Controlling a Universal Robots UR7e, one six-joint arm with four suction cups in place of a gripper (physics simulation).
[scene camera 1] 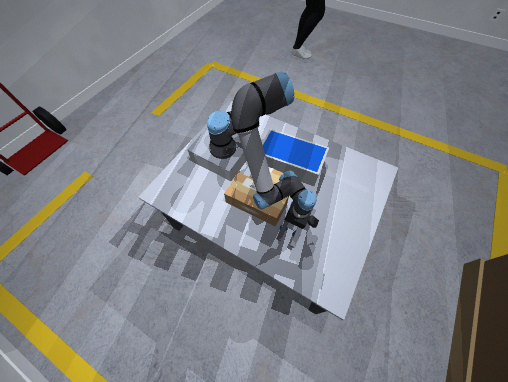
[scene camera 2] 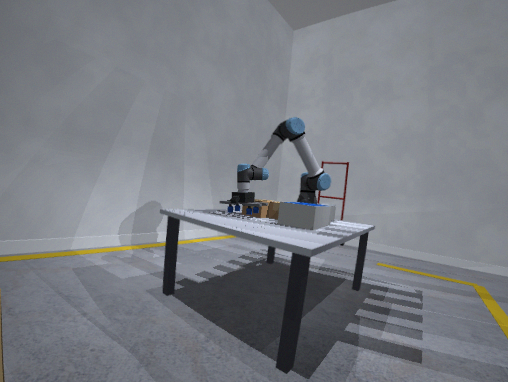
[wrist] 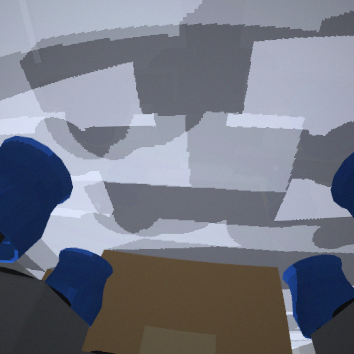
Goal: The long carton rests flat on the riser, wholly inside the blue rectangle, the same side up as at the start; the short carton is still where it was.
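Places are measured from the arm's base along level axes (x down, y back, z left), in metres.
Where they show: end effector, tool point: (scene camera 2: 243,212) (wrist: 197,235); arm's base, origin of the base link: (scene camera 1: 222,147).
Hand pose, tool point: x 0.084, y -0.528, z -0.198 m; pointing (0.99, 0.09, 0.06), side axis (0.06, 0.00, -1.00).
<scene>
Things, the pixels of their top centre, and the offset from my tool point. Level surfaces: height alone.
- long brown carton, middle of its top: (scene camera 1: 256,193) (scene camera 2: 265,200) dz +0.013, dx -0.079, dy +0.225 m
- grey riser, middle of its top: (scene camera 1: 292,150) (scene camera 2: 308,204) dz +0.345, dx -0.095, dy +0.160 m
- blue rectangle, middle of its top: (scene camera 1: 292,150) (scene camera 2: 308,204) dz +0.345, dx -0.095, dy +0.160 m
- table, its level: dx +0.025 m
The long brown carton (scene camera 1: 250,206) (scene camera 2: 263,210) (wrist: 195,300) lies flat on the table; its taped end shows low in the wrist view. A second carton, seemingly the short one (scene camera 1: 278,173) (scene camera 2: 273,210), is largely hidden behind the arm, between the long carton and the riser. The grey riser (scene camera 1: 300,173) (scene camera 2: 300,216) bears the blue rectangle (scene camera 1: 295,151) (scene camera 2: 305,204), with no carton on it. My gripper (scene camera 1: 291,236) (scene camera 2: 243,209) (wrist: 197,235) is open: its four blue cups hold nothing, hanging low over the table beyond the long carton's right end in scene camera 1.
The arm's grey base block (scene camera 1: 212,165) stands on the table (scene camera 1: 367,210), left of the riser. The forearm passes over the cartons. On the floor are a red hand truck (scene camera 1: 37,150), a person's legs (scene camera 1: 309,25) and a large brown box (scene camera 1: 495,320).
</scene>
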